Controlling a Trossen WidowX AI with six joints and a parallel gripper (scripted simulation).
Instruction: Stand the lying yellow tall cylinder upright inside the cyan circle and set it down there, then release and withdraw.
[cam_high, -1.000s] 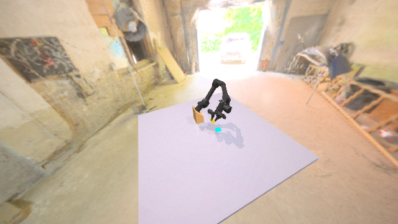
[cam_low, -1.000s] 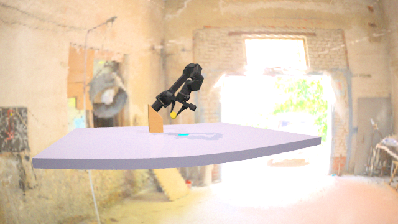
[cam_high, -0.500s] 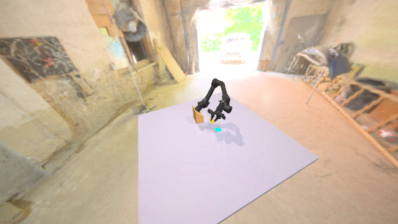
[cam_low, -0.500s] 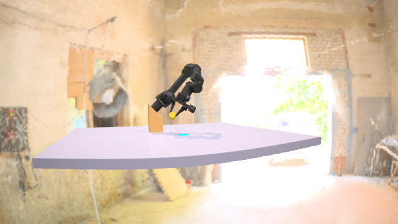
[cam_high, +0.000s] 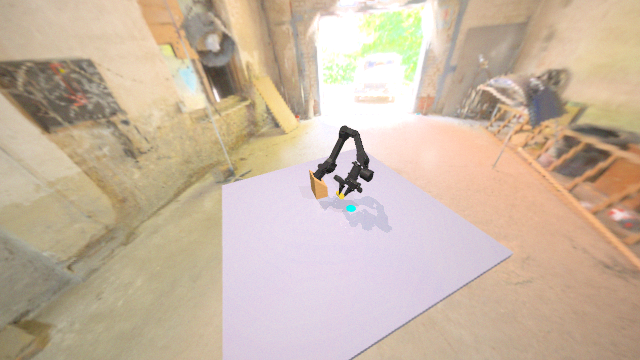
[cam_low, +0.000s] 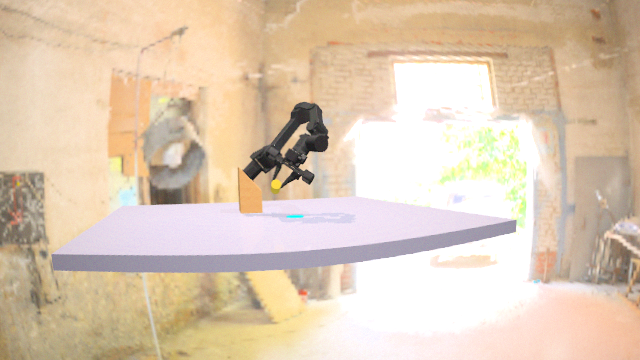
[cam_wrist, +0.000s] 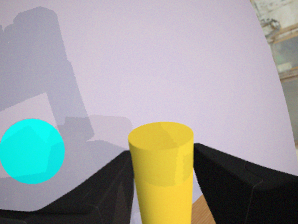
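Right now the cyan circle is 20 mm ahead of my gripper tip, 60 mm to the left of it and 110 mm below it. From my gripper tip the other things lie so: yellow cylinder 20 mm behind, 10 mm below.
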